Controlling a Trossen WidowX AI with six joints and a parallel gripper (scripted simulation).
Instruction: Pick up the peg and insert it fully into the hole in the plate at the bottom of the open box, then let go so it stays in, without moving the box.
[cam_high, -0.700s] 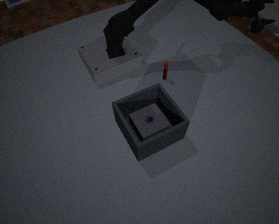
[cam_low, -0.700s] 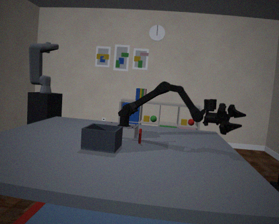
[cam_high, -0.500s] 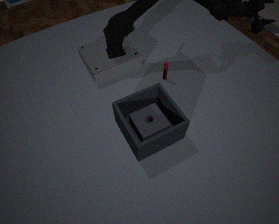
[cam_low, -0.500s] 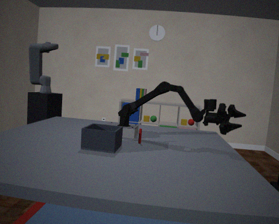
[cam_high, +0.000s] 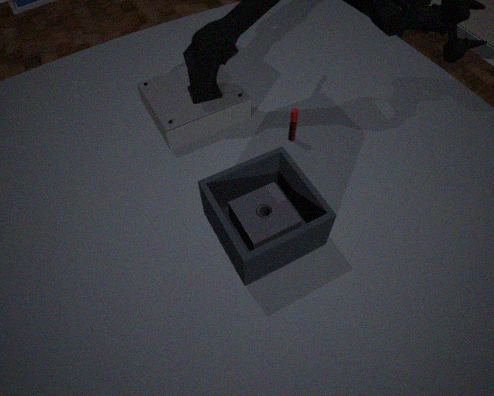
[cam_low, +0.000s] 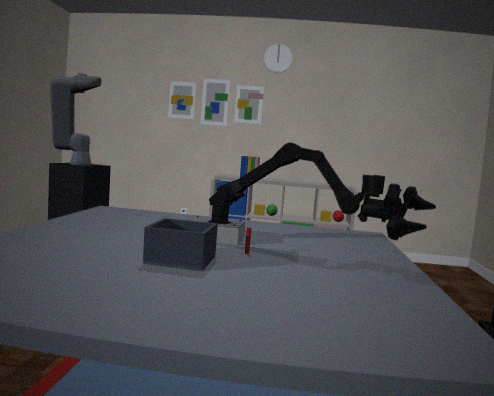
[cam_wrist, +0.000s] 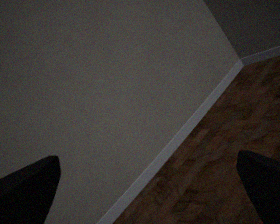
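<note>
My gripper is now 8 cm short of the peg, 49 cm to the left of it and 13 cm above it. Round my hand: box: 26 cm ahead, 62 cm to the right, 14 cm below; then grey plate: 26 cm ahead, 62 cm to the right, 12 cm below.
</note>
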